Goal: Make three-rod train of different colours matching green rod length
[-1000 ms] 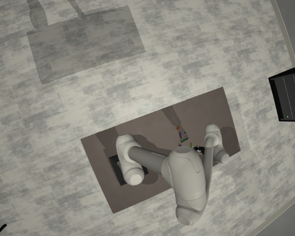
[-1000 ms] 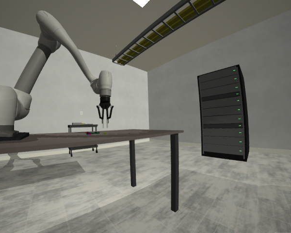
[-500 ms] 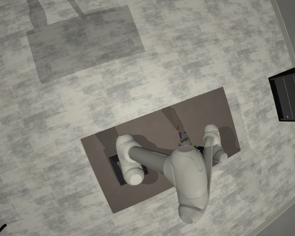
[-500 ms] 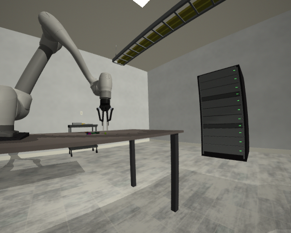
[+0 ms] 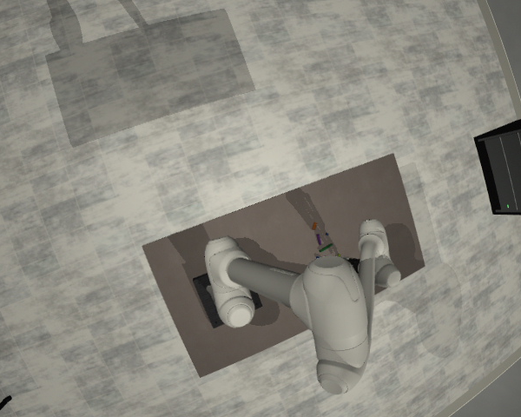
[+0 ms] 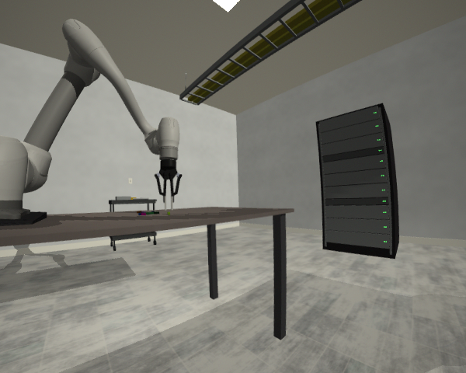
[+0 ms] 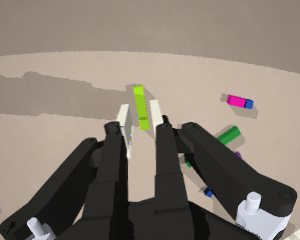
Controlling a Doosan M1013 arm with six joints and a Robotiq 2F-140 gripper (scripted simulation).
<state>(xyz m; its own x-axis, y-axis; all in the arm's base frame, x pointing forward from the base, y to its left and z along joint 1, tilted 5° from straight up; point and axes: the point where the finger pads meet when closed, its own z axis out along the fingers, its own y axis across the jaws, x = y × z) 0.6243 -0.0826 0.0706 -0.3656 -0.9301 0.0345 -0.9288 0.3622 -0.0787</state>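
My hand is 50 mm above the lime rod. From my hand the other things lie so: magenta rod: 100 mm behind, 50 mm to the left, 50 mm below; purple rod: 80 mm behind, 150 mm to the left, 50 mm below; green rod: 50 mm behind, 90 mm to the left, 50 mm below.
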